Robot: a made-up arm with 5 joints.
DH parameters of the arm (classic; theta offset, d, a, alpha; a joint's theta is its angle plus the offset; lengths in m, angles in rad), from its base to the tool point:
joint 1: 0 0.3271 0 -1.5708
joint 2: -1.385 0 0.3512 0
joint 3: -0.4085 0 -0.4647 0
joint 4: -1.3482 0 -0.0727 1.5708
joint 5: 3.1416 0.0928 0 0
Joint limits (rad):
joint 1: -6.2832..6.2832
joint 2: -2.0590..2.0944
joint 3: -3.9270..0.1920
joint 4: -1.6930..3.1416
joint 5: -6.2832..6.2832
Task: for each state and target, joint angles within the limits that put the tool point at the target. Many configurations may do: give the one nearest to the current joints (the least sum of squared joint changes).
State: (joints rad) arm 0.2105 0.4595 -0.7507 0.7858 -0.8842
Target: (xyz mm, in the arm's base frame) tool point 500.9 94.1 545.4
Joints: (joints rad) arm 0.1857 -0.3309 -0.8704 0.8414 -0.8842
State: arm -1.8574 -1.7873 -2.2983 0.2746 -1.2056
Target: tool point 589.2 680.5 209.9
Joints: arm -2.2844 -2.0590 -2.3321 -0.1746 -1.2056
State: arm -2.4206 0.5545 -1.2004 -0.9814 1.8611
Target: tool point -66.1 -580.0 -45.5
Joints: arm -1.6843 1.1510 -1.1993 -0.8045 1.8611
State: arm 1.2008 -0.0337 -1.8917 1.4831 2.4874
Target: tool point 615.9 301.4 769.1
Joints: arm 0.4551 0.2665 -2.0150 1.3280 2.4874
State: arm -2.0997 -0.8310 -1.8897 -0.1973 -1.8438
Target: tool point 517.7 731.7 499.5
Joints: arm -2.1866 -1.6576 -2.4609 -0.1938 -1.8438
